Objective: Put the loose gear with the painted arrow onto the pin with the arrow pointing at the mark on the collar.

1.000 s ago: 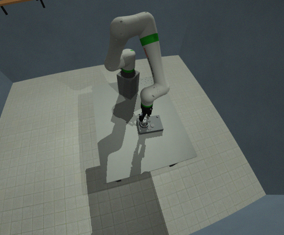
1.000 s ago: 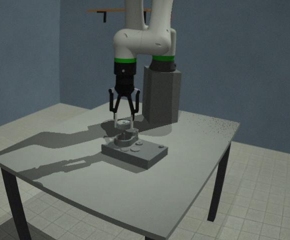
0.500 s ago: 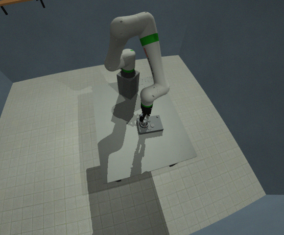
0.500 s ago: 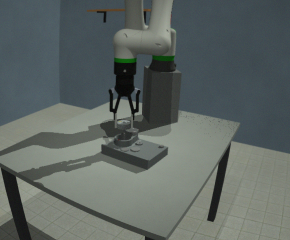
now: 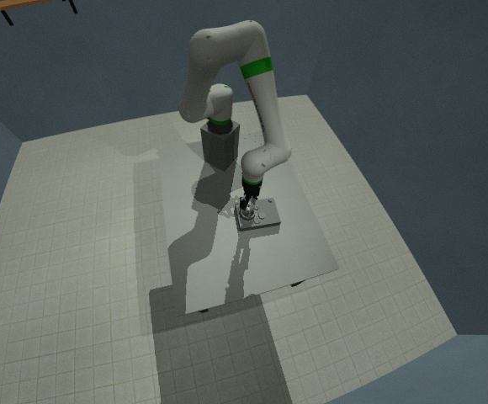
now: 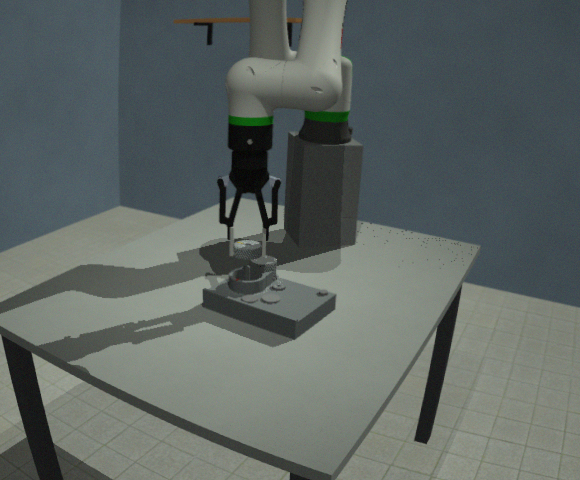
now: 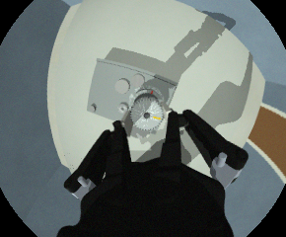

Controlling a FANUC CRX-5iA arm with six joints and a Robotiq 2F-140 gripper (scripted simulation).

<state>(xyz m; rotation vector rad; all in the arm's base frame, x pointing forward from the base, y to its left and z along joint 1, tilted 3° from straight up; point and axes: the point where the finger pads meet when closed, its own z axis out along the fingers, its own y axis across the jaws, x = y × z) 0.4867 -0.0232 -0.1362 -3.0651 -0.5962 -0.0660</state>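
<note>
The gear is 20 mm below my hand.
</note>
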